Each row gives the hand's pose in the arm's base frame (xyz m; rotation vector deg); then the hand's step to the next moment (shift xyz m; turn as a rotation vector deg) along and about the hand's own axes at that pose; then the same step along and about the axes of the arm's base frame.
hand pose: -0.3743 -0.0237 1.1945 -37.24 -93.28 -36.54
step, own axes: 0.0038 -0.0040 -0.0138 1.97 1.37 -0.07
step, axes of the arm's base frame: 0.0060 -0.0124 0.0055 0.77 1.03 2.03
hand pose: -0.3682 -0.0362 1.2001 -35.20 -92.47 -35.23
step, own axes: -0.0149 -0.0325 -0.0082 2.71 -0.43 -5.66
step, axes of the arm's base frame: -0.0150 -0.0297 -0.0154 3.39 -4.12 3.33
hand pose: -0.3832 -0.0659 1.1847 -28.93 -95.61 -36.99
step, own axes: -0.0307 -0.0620 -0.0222 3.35 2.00 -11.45
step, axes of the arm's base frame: -0.0178 -0.0606 -0.0359 9.12 -6.13 5.05
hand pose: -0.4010 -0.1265 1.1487 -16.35 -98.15 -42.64
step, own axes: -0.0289 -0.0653 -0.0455 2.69 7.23 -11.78
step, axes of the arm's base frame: 0.0076 -0.0723 -0.0434 12.47 -2.20 6.17
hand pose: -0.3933 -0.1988 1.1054 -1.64 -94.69 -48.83
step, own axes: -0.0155 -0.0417 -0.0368 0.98 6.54 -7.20
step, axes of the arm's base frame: 0.0164 -0.0437 -0.0340 8.78 0.49 4.28
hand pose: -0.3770 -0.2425 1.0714 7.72 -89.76 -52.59
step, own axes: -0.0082 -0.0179 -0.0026 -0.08 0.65 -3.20
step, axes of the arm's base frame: -0.0031 -0.0087 -0.0176 3.10 -1.02 0.11
